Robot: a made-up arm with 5 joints.
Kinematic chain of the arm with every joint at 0, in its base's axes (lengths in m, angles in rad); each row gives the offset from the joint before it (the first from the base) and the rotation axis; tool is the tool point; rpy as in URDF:
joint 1: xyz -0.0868 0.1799 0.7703 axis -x
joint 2: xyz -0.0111 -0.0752 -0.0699 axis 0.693 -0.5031 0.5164
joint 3: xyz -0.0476 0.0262 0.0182 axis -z
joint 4: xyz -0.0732 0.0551 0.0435 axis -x
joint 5: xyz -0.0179 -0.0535 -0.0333 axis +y
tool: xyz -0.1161 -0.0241 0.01 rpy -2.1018 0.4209 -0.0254
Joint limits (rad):
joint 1: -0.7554..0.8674
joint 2: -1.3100..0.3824
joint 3: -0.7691..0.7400
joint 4: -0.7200..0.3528
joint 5: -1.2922..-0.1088
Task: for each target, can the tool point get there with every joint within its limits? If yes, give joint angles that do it. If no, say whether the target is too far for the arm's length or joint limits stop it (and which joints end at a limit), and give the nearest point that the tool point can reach.
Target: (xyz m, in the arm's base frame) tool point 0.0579 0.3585 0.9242
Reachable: no: joint limits stop it (at a limit: joint 1, joint 2, joint 3, joint 4, joint 5) | nearest point -0.1581 0.3953 0.8080 | short by 0.248 m
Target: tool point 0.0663 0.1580 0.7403
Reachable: no: joint limits stop it (at a limit: joint 1, joint 2, joint 3, joint 4, joint 5) | nearest point -0.2183 0.1057 0.7406 | short by 0.289 m
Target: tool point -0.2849 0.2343 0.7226
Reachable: yes | joints 0.2507 -1.0681 0.1034 0.1622 -0.7333
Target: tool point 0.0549 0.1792 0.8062
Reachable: no: joint limits stop it (at a limit: joint 2, joint 3, joint 4, joint 5) | nearest point -0.1983 0.1776 0.8868 | short by 0.266 m
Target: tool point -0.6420 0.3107 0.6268
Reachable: no: too far | nearest point -0.3506 0.2446 0.6525 | short by 0.300 m
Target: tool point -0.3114 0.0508 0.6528
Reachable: yes | joints 0.3585 -0.0201 -0.5087 -0.5303 -1.0296
